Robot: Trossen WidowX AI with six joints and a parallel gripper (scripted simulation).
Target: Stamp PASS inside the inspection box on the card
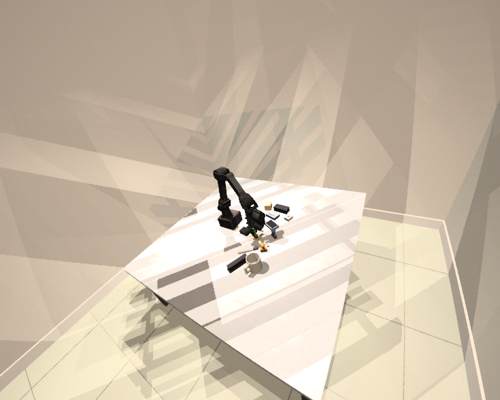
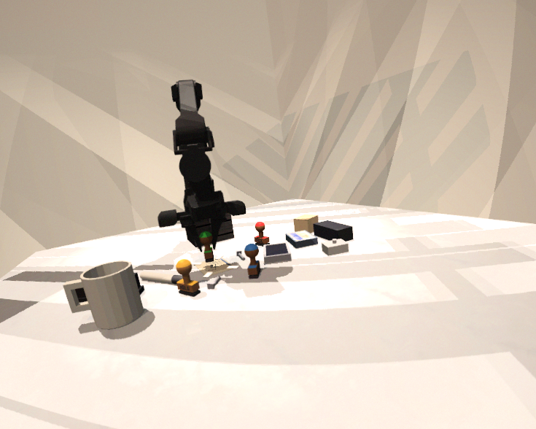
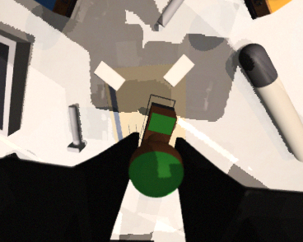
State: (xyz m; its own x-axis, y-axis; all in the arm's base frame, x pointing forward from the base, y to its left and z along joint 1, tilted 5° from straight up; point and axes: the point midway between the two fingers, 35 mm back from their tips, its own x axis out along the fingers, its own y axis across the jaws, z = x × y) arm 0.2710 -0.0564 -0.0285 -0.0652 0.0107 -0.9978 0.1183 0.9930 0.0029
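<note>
My gripper tip is now 40 mm above the card and 10 mm to the right of it. Also, from my gripper tip: marker: 100 mm to the right, 30 mm below, 20 mm ahead; then green-knobbed stamp: right at my gripper tip; then orange stamp: 100 mm ahead, 70 mm to the right, 20 mm below.
</note>
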